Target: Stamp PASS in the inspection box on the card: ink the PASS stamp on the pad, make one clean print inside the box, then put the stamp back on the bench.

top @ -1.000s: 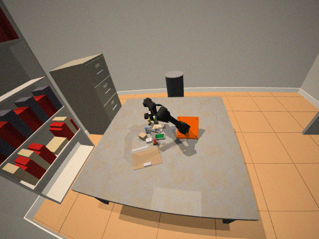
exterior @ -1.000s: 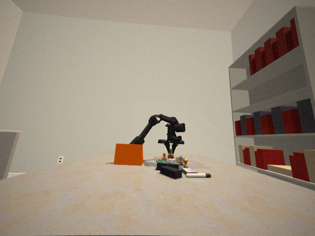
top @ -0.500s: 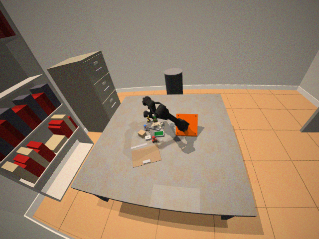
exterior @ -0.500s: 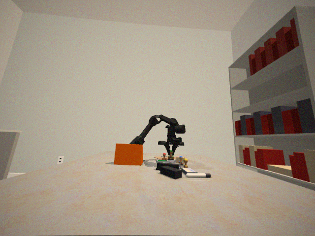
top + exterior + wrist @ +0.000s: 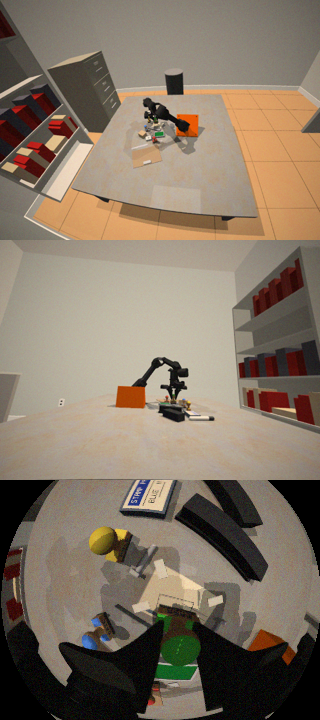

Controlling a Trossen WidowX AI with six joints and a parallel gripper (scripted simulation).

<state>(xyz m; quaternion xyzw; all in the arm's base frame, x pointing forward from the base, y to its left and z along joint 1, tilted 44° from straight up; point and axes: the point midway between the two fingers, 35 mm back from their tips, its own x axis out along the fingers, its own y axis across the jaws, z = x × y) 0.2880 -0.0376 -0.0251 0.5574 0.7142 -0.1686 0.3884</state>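
Now: the cream card 10 mm behind my gripper tip and 60 mm below it. Also, from my gripper tip: blue-knob stamp (80 mm ahead, 80 mm to the left, 40 mm below); green-knobbed stamp (10 mm below); yellow-knobbed stamp (100 mm ahead, 40 mm to the right, 40 mm below).
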